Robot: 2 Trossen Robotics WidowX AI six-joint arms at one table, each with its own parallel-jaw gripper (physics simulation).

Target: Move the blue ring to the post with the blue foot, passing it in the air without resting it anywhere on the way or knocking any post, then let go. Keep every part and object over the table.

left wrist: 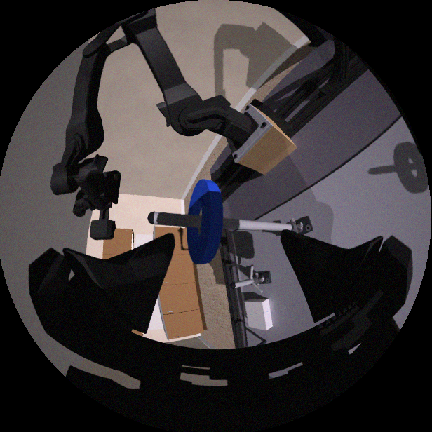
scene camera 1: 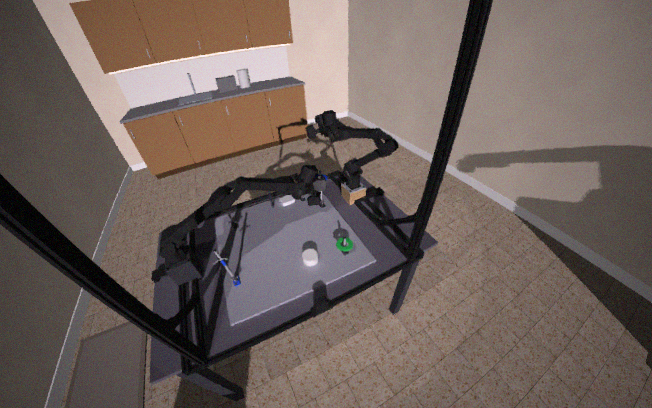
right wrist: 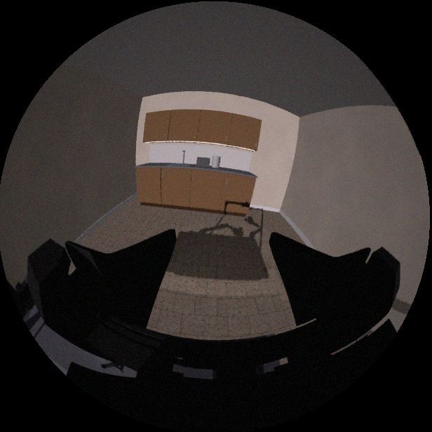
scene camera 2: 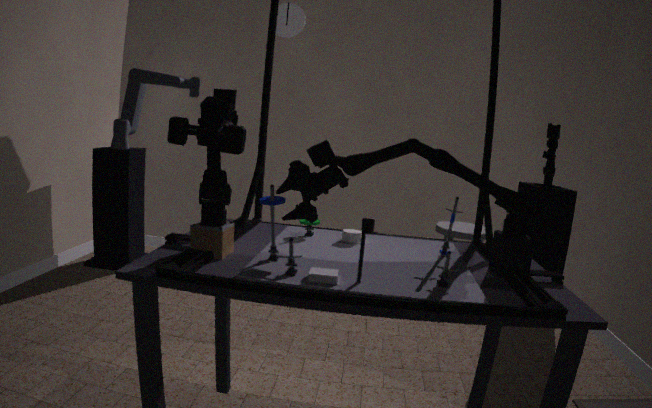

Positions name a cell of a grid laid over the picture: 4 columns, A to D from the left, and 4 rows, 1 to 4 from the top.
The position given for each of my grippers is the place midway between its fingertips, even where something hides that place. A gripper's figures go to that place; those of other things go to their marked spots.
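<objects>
My left gripper (left wrist: C3), 0.10 m from the lens. My right gripper (left wrist: B2), 0.42 m from the lens. Blue ring (left wrist: B2), 0.08 m from the lens. White block (left wrist: C3), 0.29 m from the lens. Blue ring and white block: marked spots 0.26 m apart.
</objects>
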